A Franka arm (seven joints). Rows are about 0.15 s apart.
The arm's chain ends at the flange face. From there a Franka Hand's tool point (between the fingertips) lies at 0.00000 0.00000 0.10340 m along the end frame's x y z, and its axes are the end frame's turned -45 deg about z.
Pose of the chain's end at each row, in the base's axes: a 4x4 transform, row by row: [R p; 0 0 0 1], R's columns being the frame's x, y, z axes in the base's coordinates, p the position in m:
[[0.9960, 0.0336, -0.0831, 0.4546], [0.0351, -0.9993, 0.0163, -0.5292], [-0.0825, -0.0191, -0.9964, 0.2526], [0, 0, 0, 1]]
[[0.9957, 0.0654, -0.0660, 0.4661], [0.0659, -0.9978, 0.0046, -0.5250], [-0.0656, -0.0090, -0.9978, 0.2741], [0, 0, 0, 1]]
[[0.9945, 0.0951, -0.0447, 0.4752], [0.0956, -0.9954, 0.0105, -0.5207], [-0.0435, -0.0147, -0.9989, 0.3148], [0, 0, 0, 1]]
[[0.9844, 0.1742, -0.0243, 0.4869], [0.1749, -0.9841, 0.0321, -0.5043], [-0.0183, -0.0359, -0.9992, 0.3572], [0, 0, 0, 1]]
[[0.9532, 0.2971, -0.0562, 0.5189], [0.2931, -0.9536, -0.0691, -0.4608], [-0.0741, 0.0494, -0.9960, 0.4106], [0, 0, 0, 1]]
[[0.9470, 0.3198, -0.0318, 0.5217], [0.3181, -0.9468, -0.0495, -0.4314], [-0.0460, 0.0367, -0.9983, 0.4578], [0, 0, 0, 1]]
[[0.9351, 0.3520, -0.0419, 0.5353], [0.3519, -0.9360, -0.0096, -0.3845], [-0.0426, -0.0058, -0.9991, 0.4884], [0, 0, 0, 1]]
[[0.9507, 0.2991, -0.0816, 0.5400], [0.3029, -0.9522, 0.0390, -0.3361], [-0.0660, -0.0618, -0.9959, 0.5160], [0, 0, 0, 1]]
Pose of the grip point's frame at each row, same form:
[[0.6805, 0.7280, -0.0831, 0.4460], [0.7314, -0.6818, 0.0163, -0.5275], [-0.0448, -0.0718, -0.9964, 0.1496], [0, 0, 0, 1]]
[[0.6578, 0.7503, -0.0660, 0.4593], [0.7521, -0.6590, 0.0046, -0.5245], [-0.0400, -0.0528, -0.9978, 0.1709], [0, 0, 0, 1]]
[[0.6360, 0.7705, -0.0447, 0.4706], [0.7715, -0.6363, 0.0105, -0.5196], [-0.0204, -0.0412, -0.9989, 0.2115], [0, 0, 0, 1]]
[[0.5729, 0.8193, -0.0243, 0.4844], [0.8195, -0.5722, 0.0321, -0.5010], [0.0124, -0.0383, -0.9992, 0.2539], [0, 0, 0, 1]]
[[0.4639, 0.8841, -0.0562, 0.5131], [0.8816, -0.4670, -0.0691, -0.4679], [-0.0873, -0.0175, -0.9960, 0.3076], [0, 0, 0, 1]]
[[0.4435, 0.8958, -0.0318, 0.5184], [0.8944, -0.4446, -0.0495, -0.4365], [-0.0585, -0.0066, -0.9983, 0.3546], [0, 0, 0, 1]]
[[0.4123, 0.9101, -0.0419, 0.5310], [0.9107, -0.4130, -0.0096, -0.3855], [-0.0260, -0.0342, -0.9991, 0.3851], [0, 0, 0, 1]]
[[0.4608, 0.8837, -0.0816, 0.5316], [0.8875, -0.4591, 0.0390, -0.3321], [-0.0030, -0.0904, -0.9959, 0.4130], [0, 0, 0, 1]]

